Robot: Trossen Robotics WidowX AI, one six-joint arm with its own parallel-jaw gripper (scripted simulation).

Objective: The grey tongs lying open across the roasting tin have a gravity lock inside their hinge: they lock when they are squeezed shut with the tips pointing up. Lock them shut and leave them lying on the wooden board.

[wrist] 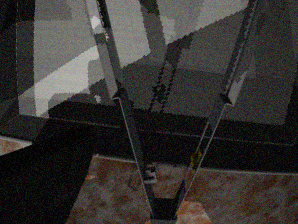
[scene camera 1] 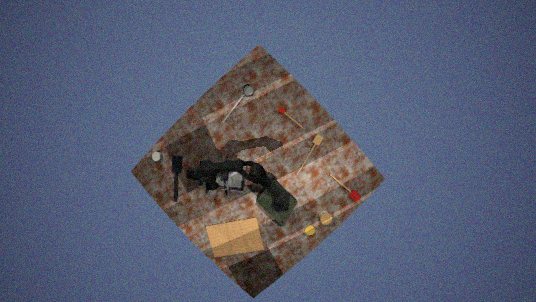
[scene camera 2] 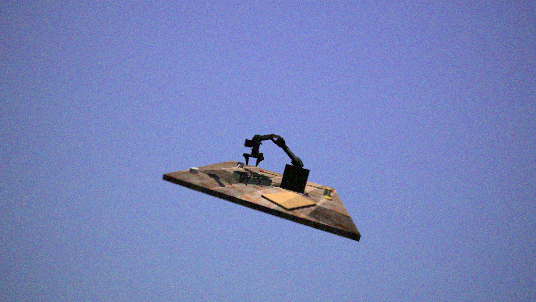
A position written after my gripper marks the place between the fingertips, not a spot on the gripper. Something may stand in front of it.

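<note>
A roasting tin (wrist: 173, 65) is in sight, and so is a wooden board (scene camera 1: 240, 236). As for my gripper (wrist: 201, 143), it is open and holds nothing.
</note>
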